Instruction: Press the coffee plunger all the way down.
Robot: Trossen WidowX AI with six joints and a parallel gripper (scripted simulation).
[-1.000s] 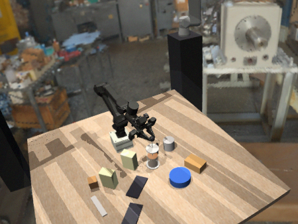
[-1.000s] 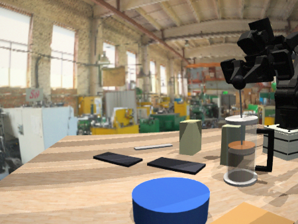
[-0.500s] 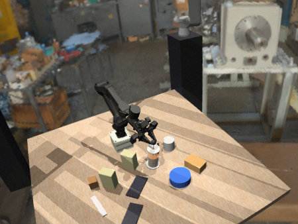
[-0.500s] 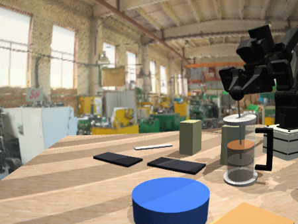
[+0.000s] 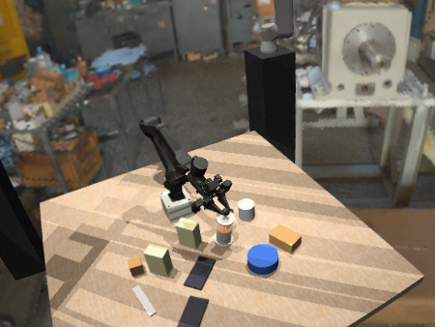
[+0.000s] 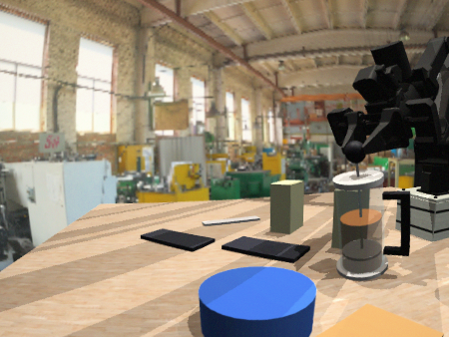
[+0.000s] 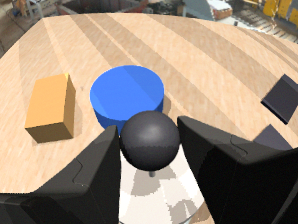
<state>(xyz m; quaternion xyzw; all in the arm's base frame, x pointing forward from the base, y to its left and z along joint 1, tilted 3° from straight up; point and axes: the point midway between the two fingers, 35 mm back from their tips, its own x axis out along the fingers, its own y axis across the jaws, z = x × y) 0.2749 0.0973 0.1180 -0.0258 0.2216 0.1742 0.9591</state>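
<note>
The coffee press is 30 mm behind my gripper tip and 90 mm below it. Round my gripper tip: orange box (100 mm ahead, 200 mm to the left, 160 mm below); grey cylinder (120 mm behind, 140 mm to the left, 150 mm below); blue disc (150 mm ahead, 70 mm to the left, 160 mm below).
</note>
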